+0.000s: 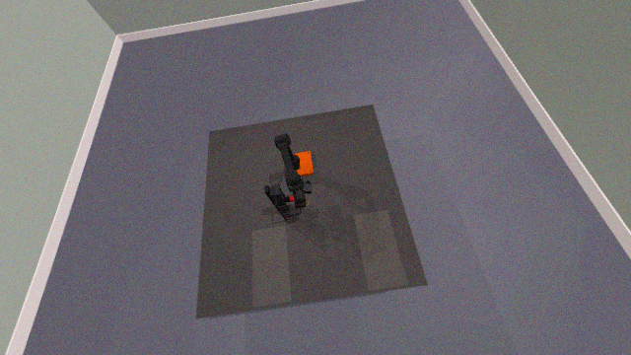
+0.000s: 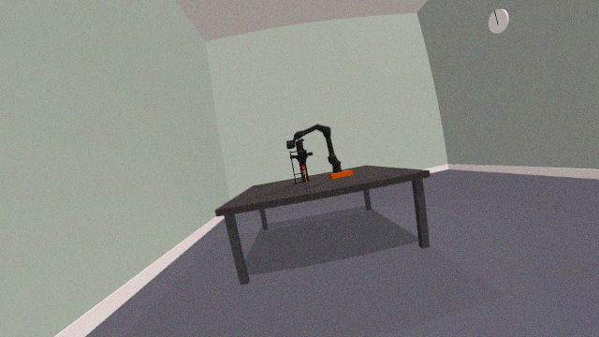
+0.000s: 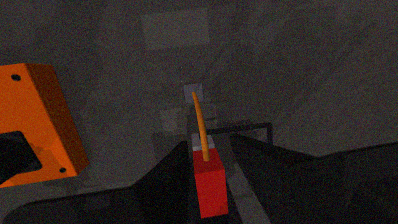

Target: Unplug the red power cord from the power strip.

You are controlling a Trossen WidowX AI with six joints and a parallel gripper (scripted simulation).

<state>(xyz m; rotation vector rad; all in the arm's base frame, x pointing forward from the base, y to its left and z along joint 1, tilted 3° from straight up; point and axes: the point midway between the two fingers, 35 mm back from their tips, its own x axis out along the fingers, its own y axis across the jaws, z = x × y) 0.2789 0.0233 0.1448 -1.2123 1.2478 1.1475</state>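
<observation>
The red plug lies 7 cm to the right of my gripper tip and 1 cm below it.
</observation>
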